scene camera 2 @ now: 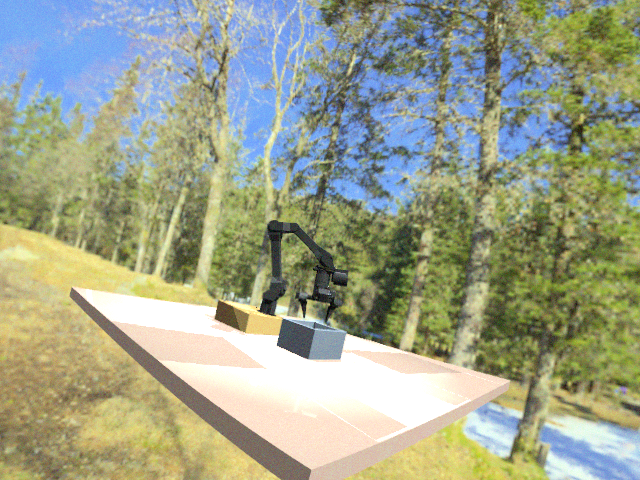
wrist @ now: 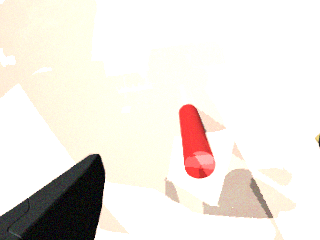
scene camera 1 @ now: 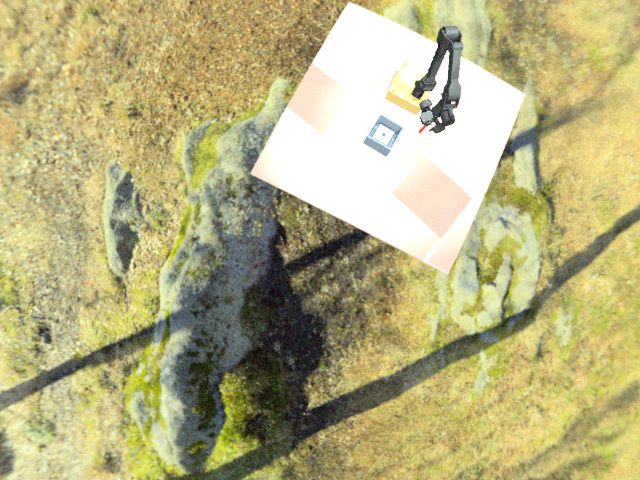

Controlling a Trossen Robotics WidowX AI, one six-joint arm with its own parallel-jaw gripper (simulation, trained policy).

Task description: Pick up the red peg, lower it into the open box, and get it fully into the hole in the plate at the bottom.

Labels:
grey box: scene camera 2; scene camera 1; not seen in the wrist view (out of frame)
same spot on grey box: (scene camera 2: 313, 341) = (scene camera 1: 365, 139)

